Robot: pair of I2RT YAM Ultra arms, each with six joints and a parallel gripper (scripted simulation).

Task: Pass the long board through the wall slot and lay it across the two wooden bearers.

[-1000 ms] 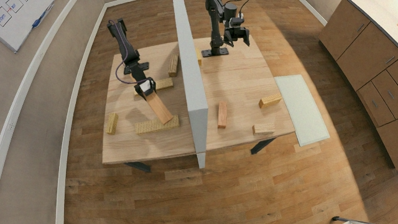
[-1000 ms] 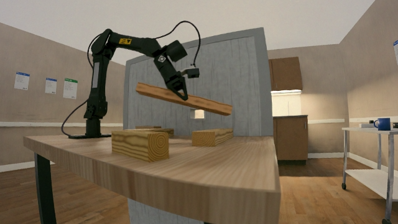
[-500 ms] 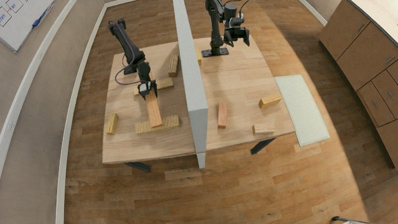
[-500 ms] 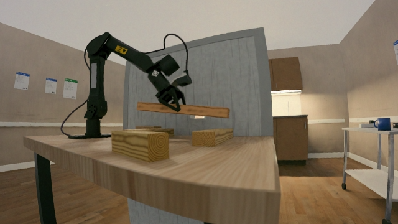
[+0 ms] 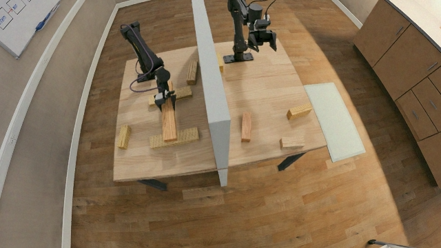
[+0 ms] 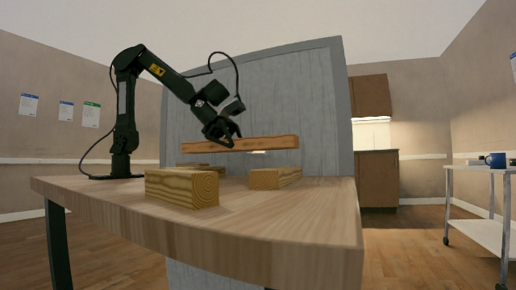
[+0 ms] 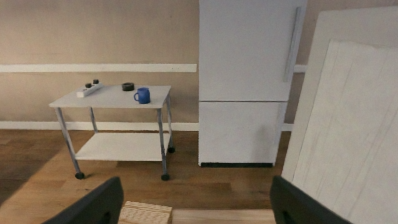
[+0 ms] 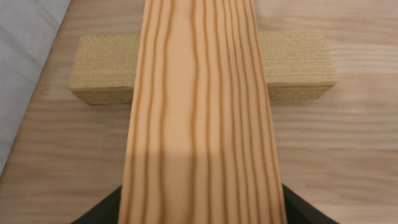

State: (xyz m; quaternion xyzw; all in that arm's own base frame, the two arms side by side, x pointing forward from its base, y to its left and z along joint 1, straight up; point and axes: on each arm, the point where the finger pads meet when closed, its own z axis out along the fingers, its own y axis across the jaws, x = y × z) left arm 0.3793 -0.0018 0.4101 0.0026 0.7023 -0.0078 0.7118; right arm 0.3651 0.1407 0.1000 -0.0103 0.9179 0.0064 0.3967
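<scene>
The long board lies 1 cm behind my right hand. Round my right hand: small block 30 cm to the right, 8 cm below, 6 cm ahead.
</scene>
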